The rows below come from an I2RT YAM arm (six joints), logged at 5 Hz.
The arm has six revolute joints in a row. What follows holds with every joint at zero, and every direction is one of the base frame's.
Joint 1 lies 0.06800 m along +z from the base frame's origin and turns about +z.
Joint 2 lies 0.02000 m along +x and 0.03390 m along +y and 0.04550 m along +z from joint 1 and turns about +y.
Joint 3 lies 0.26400 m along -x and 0.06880 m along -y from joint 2 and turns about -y.
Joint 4 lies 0.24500 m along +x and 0.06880 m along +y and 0.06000 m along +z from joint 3 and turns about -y.
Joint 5 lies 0.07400 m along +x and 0.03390 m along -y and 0.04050 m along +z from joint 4 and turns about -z.
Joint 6 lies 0.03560 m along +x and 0.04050 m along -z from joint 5 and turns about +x.
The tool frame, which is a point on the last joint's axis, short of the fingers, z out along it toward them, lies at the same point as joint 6; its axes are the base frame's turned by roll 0.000, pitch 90.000 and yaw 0.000 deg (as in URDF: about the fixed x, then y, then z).
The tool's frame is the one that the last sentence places.
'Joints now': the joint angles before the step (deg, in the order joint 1, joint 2, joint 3, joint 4, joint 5, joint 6). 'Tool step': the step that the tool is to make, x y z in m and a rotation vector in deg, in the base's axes. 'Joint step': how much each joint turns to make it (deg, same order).
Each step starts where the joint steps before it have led.
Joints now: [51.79 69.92 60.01 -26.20 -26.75 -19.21]
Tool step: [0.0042 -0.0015 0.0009 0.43 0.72 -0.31]
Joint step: [-1.03 0.33 0.37 -0.03 -1.07 0.28]
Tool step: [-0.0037 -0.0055 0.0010 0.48 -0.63 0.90]
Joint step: [-0.23 -1.54 -0.89 -0.31 -0.81 -0.92]
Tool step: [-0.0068 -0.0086 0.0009 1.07 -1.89 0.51]
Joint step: [-0.05 -2.88 -2.02 0.65 -0.01 -1.09]
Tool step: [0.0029 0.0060 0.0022 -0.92 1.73 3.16]
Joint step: [-0.01 2.37 2.63 -2.79 -3.01 -1.42]
